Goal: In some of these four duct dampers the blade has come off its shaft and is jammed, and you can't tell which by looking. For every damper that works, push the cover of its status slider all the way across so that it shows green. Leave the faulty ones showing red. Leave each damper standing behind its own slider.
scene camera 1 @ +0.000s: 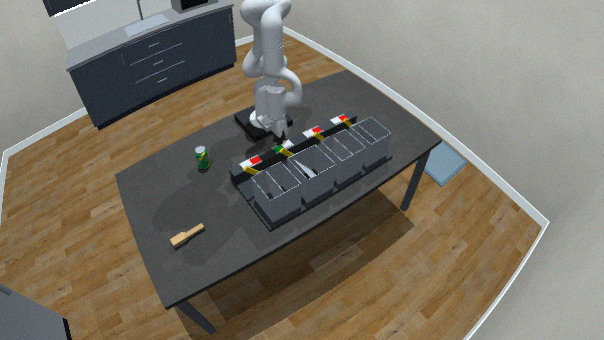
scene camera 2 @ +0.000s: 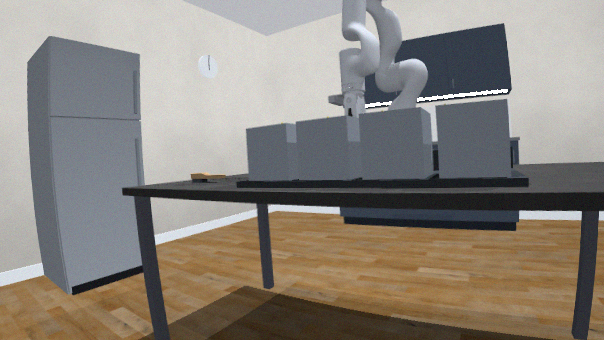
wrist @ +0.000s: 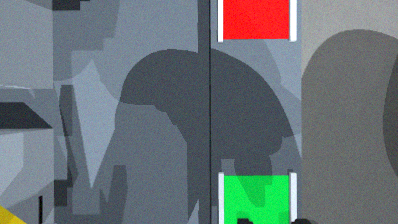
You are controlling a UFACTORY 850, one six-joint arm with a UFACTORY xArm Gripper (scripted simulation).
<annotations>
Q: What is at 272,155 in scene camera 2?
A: A damper.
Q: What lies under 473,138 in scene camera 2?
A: A damper.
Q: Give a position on a damper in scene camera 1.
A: At 269,180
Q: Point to a damper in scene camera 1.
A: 312,157
</annotations>
